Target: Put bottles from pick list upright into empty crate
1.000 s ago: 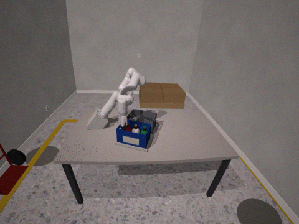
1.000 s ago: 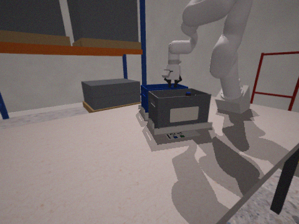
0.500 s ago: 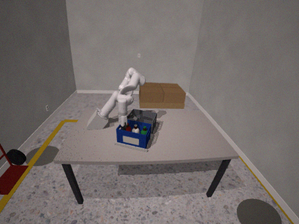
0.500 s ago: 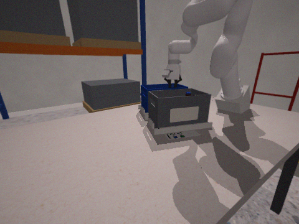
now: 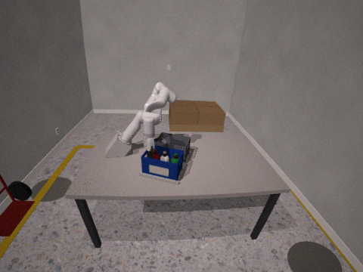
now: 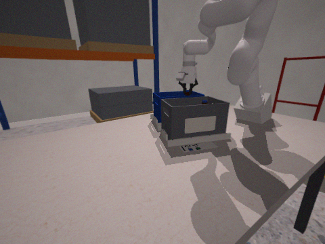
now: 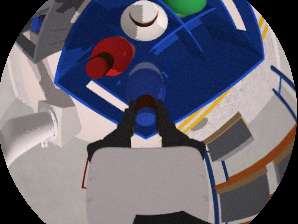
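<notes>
Right now the red-capped bottle is 4 cm ahead of my hand, 8 cm to the left of it and 9 cm below it. Round my hand: blue crate: 10 cm ahead, 10 cm below; then white-capped bottle: 11 cm ahead, 5 cm to the left, 9 cm below; then green-label bottle: 19 cm ahead, 1 cm to the left, 9 cm below.
</notes>
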